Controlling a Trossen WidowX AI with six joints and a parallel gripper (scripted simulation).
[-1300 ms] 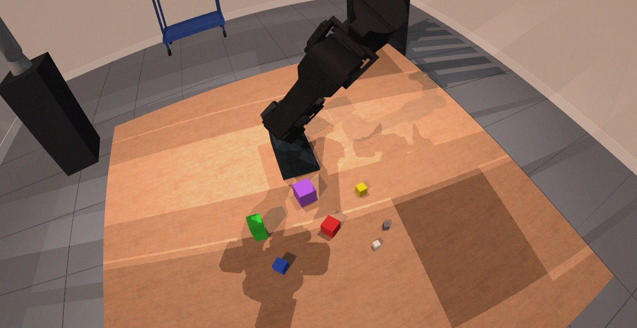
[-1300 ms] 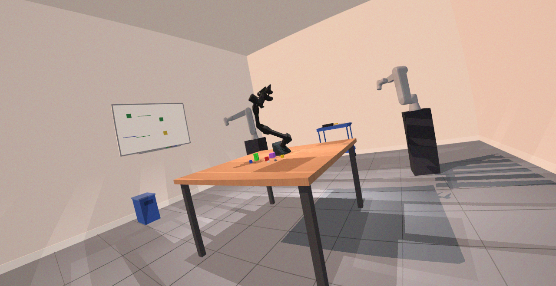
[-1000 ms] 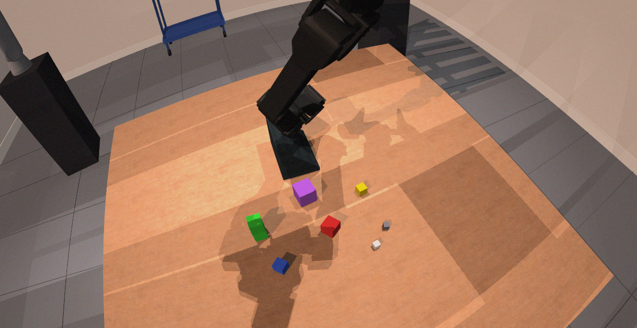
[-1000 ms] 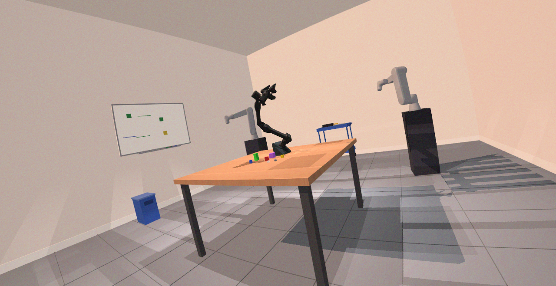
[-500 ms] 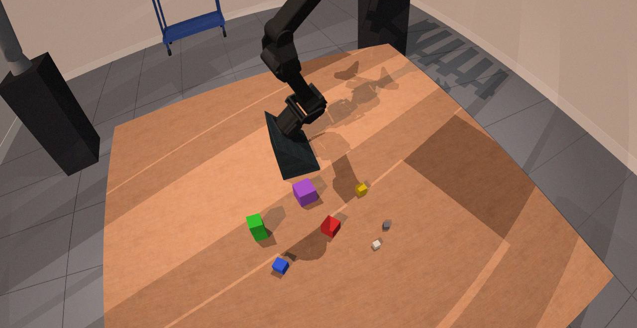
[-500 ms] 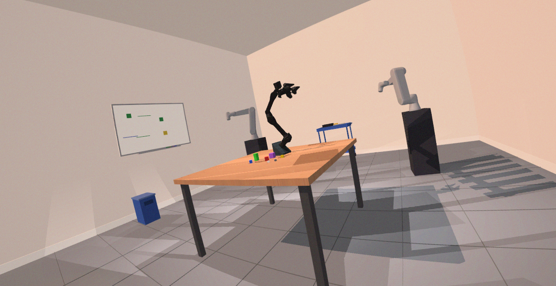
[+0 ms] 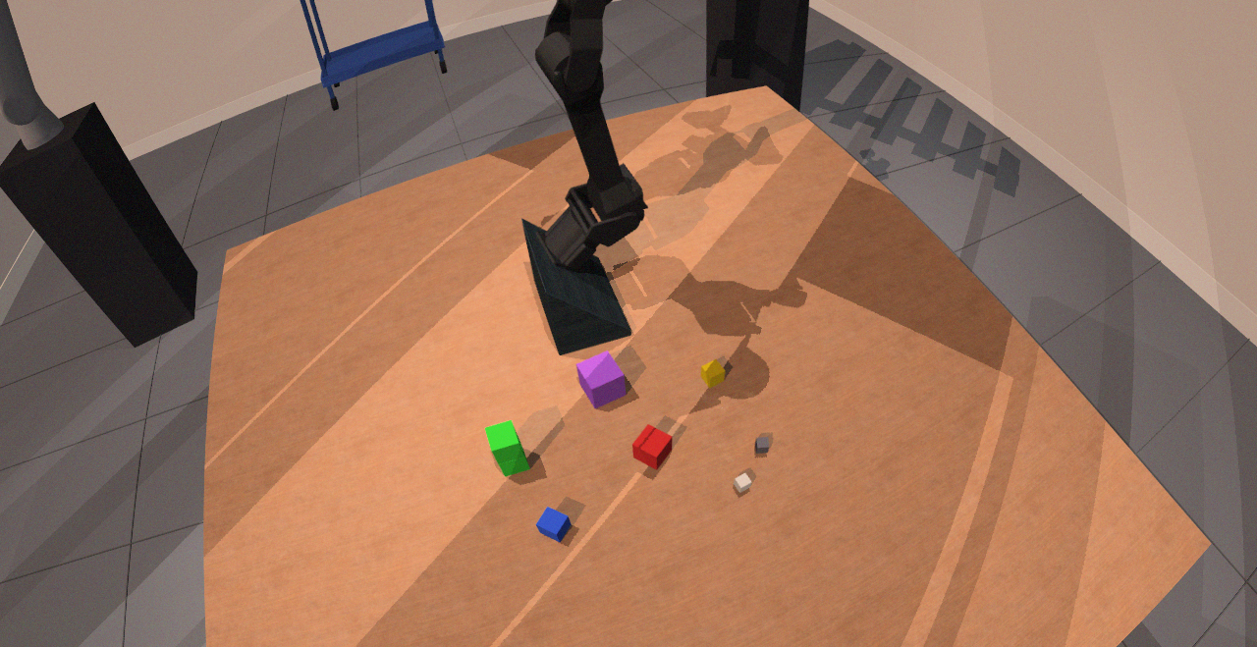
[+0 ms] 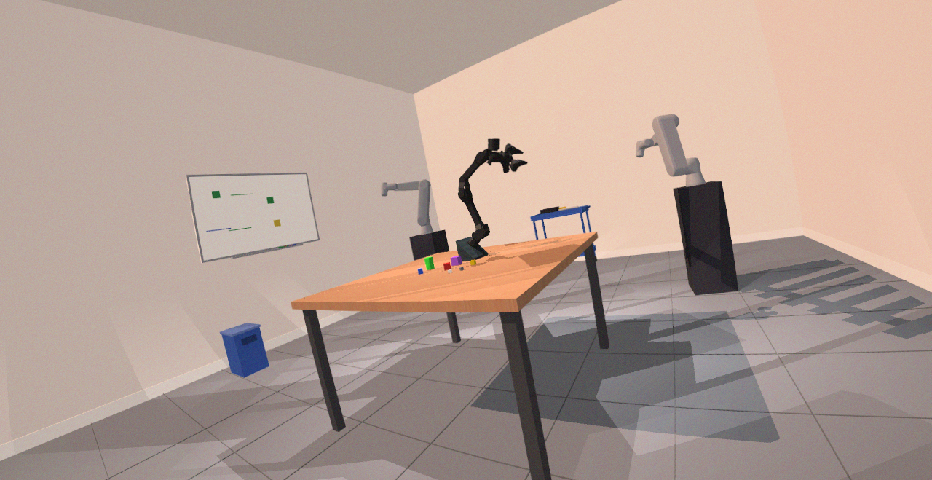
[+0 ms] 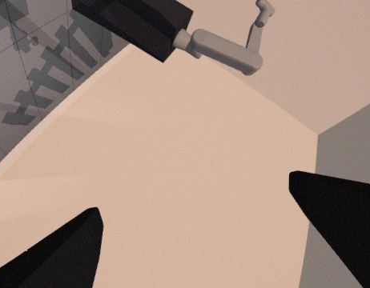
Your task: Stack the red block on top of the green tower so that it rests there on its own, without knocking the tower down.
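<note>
My gripper tip is now 340 mm short of the red block, 440 mm to the left of it and 500 mm above it. Round my gripper tip: purple block: 220 mm ahead, 450 mm to the right, 500 mm below; yellow block: 280 mm ahead, 310 mm to the right, 510 mm below; small grey block: 410 mm ahead, 320 mm to the right, 510 mm below.
</note>
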